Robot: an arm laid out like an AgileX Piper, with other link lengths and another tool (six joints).
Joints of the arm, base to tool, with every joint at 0 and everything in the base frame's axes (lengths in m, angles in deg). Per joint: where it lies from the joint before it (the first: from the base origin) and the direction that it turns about. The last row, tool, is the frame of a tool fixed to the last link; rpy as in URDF.
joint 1: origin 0 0 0.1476 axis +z
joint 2: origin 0 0 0 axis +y
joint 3: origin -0.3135 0 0.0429 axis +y
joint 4: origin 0.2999 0 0.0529 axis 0.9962 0 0.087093
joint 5: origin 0 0 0 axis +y
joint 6: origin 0.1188 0 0.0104 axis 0.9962 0 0.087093
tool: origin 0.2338 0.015 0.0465 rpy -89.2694 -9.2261 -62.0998
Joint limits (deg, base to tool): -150..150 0..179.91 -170..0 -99.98..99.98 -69.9..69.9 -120..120
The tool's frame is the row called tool.
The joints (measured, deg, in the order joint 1, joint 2, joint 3, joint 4, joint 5, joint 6), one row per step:
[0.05 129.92 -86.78 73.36 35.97 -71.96]
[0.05 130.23 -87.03 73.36 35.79 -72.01]
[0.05 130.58 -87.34 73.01 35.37 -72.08]
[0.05 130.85 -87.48 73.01 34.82 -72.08]
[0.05 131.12 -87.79 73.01 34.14 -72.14]
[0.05 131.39 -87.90 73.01 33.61 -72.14]
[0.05 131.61 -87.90 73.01 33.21 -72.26]
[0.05 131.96 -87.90 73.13 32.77 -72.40]
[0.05 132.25 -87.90 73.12 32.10 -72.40]
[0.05 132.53 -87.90 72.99 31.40 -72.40]
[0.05 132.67 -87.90 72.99 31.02 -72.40]
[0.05 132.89 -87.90 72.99 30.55 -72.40]
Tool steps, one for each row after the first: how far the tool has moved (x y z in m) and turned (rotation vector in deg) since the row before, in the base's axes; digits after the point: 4 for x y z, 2 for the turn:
[0.0014 -0.0008 -0.0020 -0.13 -0.02 -0.10]
[0.0018 -0.0022 -0.0033 -0.56 -0.12 -0.05]
[0.0022 -0.0026 -0.0028 -0.33 -0.03 -0.41]
[0.0038 -0.0033 -0.0015 -0.44 -0.27 -0.47]
[0.0019 -0.0026 -0.0030 -0.31 0.00 -0.40]
[0.0008 -0.0019 -0.0031 -0.30 0.04 -0.22]
[0.0008 -0.0021 -0.0044 -0.25 0.15 -0.31]
[0.0015 -0.0033 -0.0043 -0.41 0.10 -0.49]
[0.0013 -0.0036 -0.0045 -0.53 0.08 -0.43]
[0.0009 -0.0019 -0.0021 -0.23 0.03 -0.28]
[0.0009 -0.0024 -0.0032 -0.29 0.08 -0.34]

